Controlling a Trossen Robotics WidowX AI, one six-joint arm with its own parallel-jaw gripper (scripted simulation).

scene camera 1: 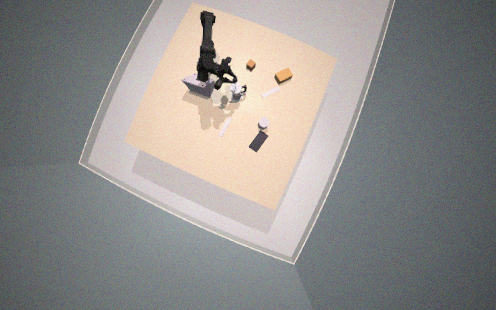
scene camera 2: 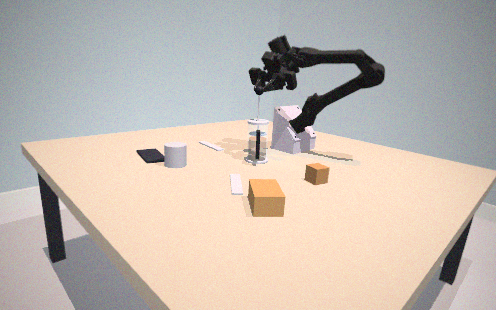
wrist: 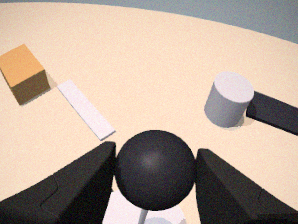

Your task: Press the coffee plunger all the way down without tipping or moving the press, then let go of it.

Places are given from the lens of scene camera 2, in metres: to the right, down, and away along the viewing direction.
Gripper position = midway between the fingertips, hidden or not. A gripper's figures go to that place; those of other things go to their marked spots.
my gripper [scene camera 2: 258, 90]: 0.04, -0.22, 1.03
glass coffee press [scene camera 2: 257, 128]: 0.03, -0.09, 1.03
orange block [scene camera 2: 266, 198]: 0.04, 0.10, 0.68
The marked spots on the glass coffee press and the orange block are 0.40 m apart.
